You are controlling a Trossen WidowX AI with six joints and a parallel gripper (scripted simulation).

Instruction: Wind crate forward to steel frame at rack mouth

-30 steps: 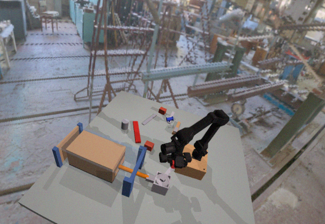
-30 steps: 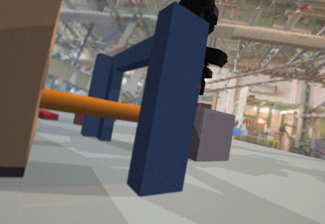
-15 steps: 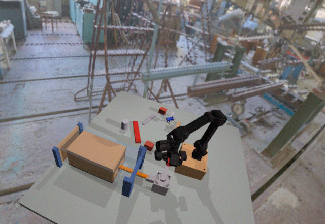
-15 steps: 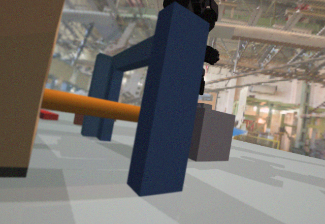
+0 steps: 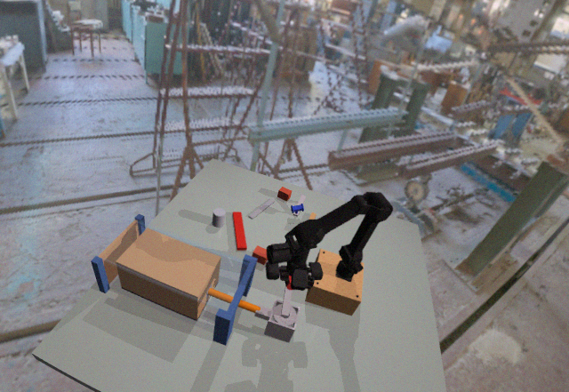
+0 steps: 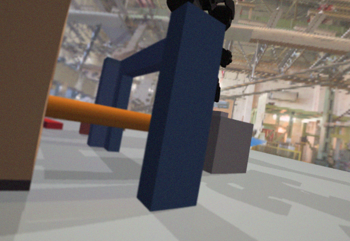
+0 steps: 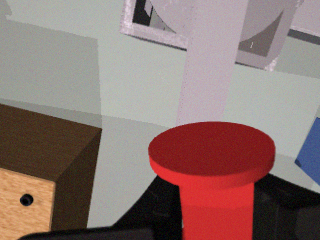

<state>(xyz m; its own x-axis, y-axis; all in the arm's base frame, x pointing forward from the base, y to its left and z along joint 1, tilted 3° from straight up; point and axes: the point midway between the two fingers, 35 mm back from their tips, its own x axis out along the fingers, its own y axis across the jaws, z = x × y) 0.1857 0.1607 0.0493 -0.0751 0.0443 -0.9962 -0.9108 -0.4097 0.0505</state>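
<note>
My gripper tip is 4 cm to the right of the winch handle with red knob, 1 cm past it and 1 cm above it. From my gripper tip the other things lie so: grey winch 9 cm to the left, 8 cm below, 3 cm behind; blue steel frame 14 cm ahead, 11 cm to the left, 1 cm below; red bar 30 cm ahead, 27 cm to the right, 11 cm below.
</note>
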